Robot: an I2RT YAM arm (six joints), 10 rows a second.
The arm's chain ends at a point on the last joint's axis. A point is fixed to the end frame.
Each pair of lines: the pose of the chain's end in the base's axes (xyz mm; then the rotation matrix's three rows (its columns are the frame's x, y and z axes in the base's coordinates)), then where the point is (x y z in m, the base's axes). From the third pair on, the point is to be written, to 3 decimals.
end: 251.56, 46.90, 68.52; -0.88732, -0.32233, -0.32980; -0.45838, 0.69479, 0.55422; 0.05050, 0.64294, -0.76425
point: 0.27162 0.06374 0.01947
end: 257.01, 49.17, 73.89; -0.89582, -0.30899, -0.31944; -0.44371, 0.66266, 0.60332; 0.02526, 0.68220, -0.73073
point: 0.27738 0.06842 0.02587
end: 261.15, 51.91, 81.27; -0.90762, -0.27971, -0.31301; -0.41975, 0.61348, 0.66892; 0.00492, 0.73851, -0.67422
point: 0.281 0.074 0.035
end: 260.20, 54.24, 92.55; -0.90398, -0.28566, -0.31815; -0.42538, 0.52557, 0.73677; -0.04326, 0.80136, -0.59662
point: 0.280 0.082 0.049
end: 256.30, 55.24, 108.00; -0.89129, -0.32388, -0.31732; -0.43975, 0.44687, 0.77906; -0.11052, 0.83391, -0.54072
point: 0.277 0.087 0.067
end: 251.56, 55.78, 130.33; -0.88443, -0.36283, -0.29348; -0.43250, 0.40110, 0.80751; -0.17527, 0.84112, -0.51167
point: 0.274 0.090 0.093
